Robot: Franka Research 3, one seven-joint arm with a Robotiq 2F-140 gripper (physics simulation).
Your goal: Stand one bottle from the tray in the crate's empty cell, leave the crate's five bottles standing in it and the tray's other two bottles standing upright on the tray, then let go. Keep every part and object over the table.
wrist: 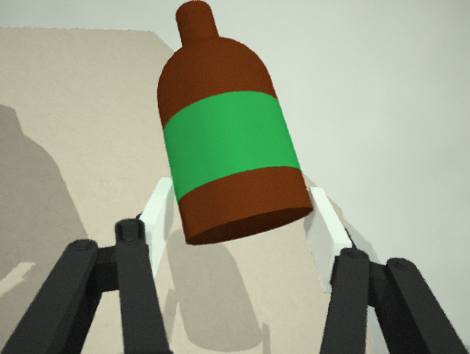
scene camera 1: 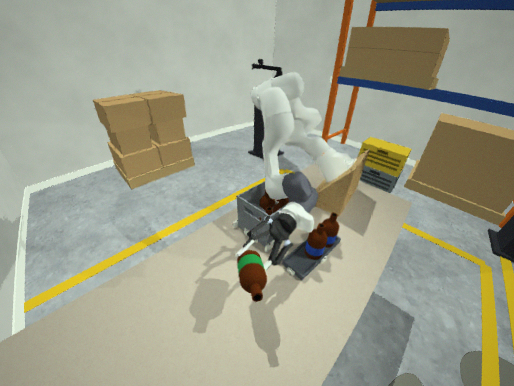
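Note:
My gripper (scene camera 1: 254, 256) (wrist: 240, 202) is shut on a brown bottle with a green label (scene camera 1: 251, 272) (wrist: 232, 135), near its base. The bottle is held in the air over the table, in front of the crate and tray, tilted with its neck pointing toward the scene camera and down. The grey crate (scene camera 1: 248, 214) stands behind the gripper; brown bottles (scene camera 1: 268, 202) show in it, mostly hidden by the arm, and its empty cell cannot be made out. Two bottles with blue labels, the nearer (scene camera 1: 315, 243) and the farther (scene camera 1: 331, 228), stand upright on the dark tray (scene camera 1: 300, 267).
The beige table (scene camera 1: 165, 320) (wrist: 90, 65) lies beneath, with its right edge beyond the tray. A brown board (scene camera 1: 342, 189) stands upright behind the tray and crate, near the arm's base. Cardboard boxes (scene camera 1: 150, 135), a shelf rack (scene camera 1: 338, 70) and yellow and grey crates (scene camera 1: 384, 157) are off the table.

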